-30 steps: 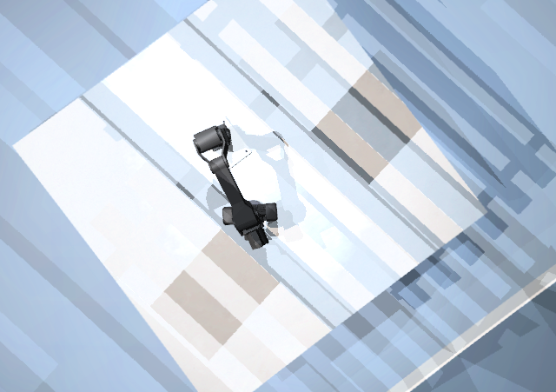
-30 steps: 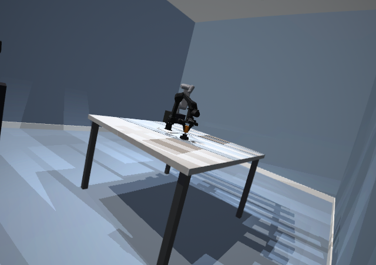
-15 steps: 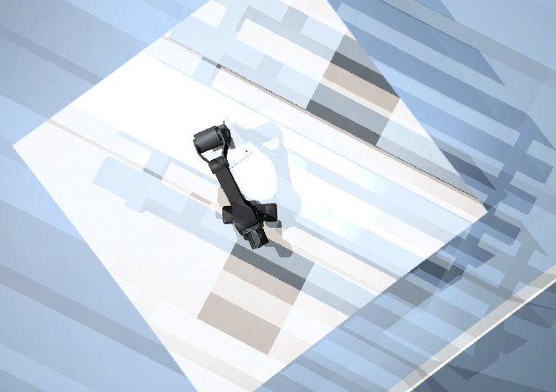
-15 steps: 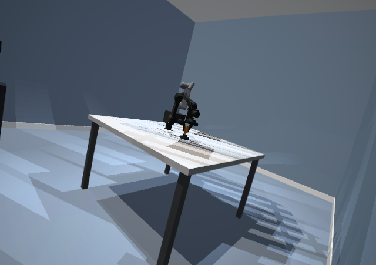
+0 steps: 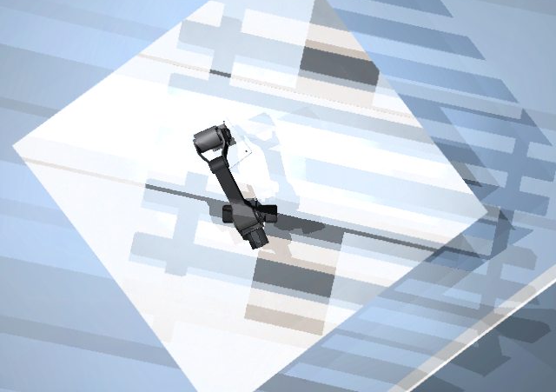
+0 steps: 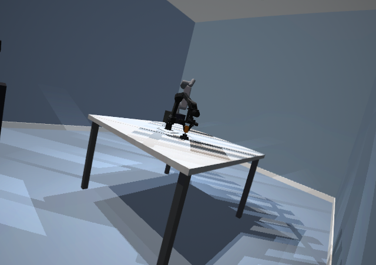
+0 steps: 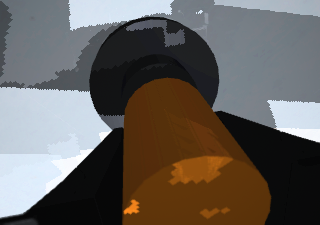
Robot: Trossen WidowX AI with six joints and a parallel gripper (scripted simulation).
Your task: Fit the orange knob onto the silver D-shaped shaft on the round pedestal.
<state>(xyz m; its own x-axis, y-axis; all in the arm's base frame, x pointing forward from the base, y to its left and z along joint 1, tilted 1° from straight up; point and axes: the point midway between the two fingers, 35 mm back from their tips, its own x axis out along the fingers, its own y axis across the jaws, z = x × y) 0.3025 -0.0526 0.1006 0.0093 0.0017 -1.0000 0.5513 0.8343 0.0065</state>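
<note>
The dark round pedestal is 40 mm below my gripper tip. Also, from my gripper tip: orange knob: 30 mm above.
</note>
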